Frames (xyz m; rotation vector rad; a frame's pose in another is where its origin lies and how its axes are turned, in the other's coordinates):
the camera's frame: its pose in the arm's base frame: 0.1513 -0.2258 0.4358 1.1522 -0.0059 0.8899
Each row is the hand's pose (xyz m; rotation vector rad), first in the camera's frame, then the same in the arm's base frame.
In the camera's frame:
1: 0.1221 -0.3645 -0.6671 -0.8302 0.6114 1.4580
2: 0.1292 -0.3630 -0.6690 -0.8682 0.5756 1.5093
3: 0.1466 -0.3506 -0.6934 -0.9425 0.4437 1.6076
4: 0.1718 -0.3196 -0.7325 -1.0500 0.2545 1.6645
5: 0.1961 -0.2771 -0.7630 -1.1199 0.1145 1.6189
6: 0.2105 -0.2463 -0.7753 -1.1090 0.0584 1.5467
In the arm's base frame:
1: 0.1724 0.3321 -0.0944 -0.1271 -0.7199 2.1980
2: 0.1754 0.3381 -0.0910 -0.1612 -0.7952 2.2022
3: 0.1691 0.3693 -0.0846 -0.1967 -0.9917 2.1757
4: 0.1505 0.4189 -0.0668 -0.2281 -1.2171 2.0713
5: 0.1279 0.4625 -0.0366 -0.2151 -1.3217 1.9372
6: 0.1135 0.4844 -0.0117 -0.1527 -1.3179 1.8645

